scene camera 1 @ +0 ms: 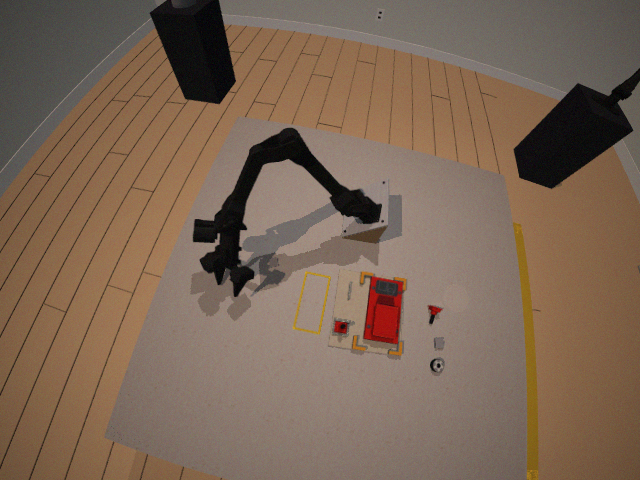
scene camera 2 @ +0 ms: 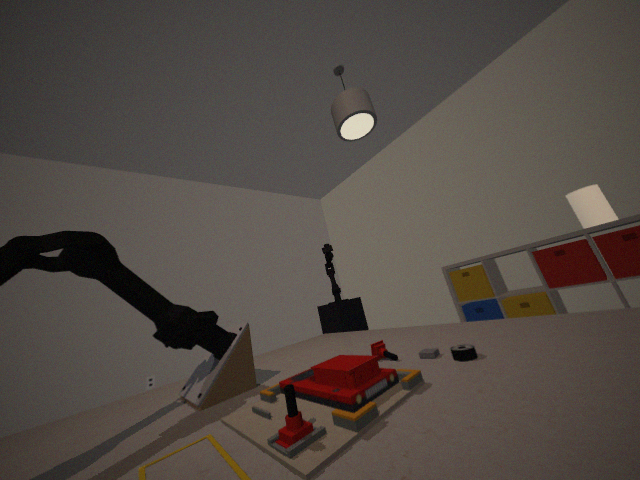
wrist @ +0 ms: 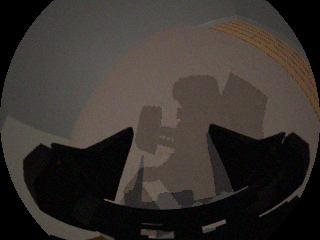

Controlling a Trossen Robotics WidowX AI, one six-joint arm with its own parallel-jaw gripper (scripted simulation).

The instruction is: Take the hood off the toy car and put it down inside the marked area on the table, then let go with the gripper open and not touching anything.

Path:
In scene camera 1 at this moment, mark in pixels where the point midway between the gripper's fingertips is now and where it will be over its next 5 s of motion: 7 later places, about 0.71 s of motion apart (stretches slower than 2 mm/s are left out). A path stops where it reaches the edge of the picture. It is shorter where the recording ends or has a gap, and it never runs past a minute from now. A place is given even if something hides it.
My gripper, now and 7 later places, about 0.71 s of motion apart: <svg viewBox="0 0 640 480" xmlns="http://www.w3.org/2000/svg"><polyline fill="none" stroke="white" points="227,290 301,340 379,327 391,319 389,320 387,320 386,320 385,321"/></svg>

